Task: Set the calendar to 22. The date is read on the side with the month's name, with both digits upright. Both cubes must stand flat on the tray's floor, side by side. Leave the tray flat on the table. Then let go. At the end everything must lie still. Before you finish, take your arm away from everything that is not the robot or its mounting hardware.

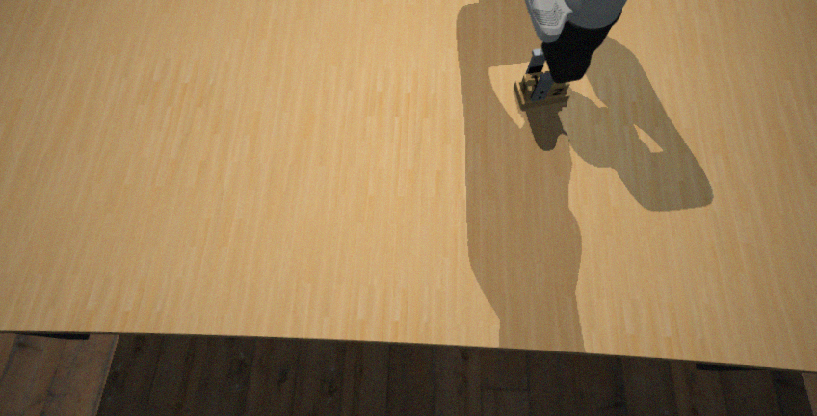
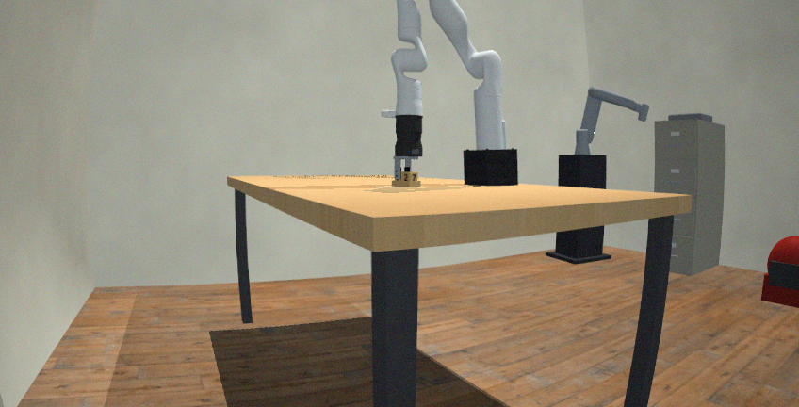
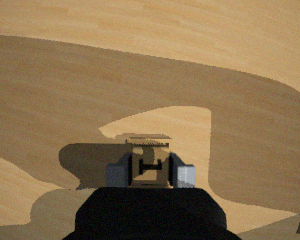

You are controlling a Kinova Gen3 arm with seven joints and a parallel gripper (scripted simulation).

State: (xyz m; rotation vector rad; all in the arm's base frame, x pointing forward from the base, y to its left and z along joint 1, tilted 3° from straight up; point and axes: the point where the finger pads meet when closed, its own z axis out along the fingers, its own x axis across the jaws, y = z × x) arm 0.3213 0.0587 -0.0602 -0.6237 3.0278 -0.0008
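Right now my hand is 3 cm above the wooden calendar tray, 1 cm to the right of it and 1 cm past it. Also, from my hand: wooden number cube: 3 cm to the left, 1 cm below, 1 cm behind.
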